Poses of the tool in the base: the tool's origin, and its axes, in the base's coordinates. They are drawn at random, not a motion.
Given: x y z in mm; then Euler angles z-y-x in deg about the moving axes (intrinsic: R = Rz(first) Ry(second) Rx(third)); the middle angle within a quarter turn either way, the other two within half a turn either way.
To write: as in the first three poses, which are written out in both.
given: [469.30 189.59 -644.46 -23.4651 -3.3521 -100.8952]
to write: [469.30 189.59 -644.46 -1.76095 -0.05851 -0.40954]
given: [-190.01 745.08 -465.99 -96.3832 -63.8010 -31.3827]
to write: [-190.01 745.08 -465.99 -0.54773 -1.11354 -1.68220]
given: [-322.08 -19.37 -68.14 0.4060 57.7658 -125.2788]
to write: [-322.08 -19.37 -68.14 -2.18653 1.00820 0.00709]
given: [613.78 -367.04 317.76 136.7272 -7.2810 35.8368]
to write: [613.78 -367.04 317.76 0.62547 -0.12708 2.38634]
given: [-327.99 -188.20 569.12 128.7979 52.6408 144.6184]
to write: [-327.99 -188.20 569.12 2.52407 0.91876 2.24795]
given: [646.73 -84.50 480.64 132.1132 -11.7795 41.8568]
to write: [646.73 -84.50 480.64 0.73054 -0.20559 2.30581]
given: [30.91 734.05 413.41 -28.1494 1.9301 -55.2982]
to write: [30.91 734.05 413.41 -0.96514 0.03369 -0.49130]
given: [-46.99 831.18 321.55 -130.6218 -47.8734 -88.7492]
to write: [-46.99 831.18 321.55 -1.54897 -0.83555 -2.27978]
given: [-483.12 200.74 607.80 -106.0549 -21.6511 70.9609]
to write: [-483.12 200.74 607.80 1.23850 -0.37788 -1.85101]
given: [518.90 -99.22 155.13 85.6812 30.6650 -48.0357]
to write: [518.90 -99.22 155.13 -0.83838 0.53521 1.49542]
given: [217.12 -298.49 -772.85 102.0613 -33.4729 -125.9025]
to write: [217.12 -298.49 -772.85 -2.19741 -0.58421 1.78131]
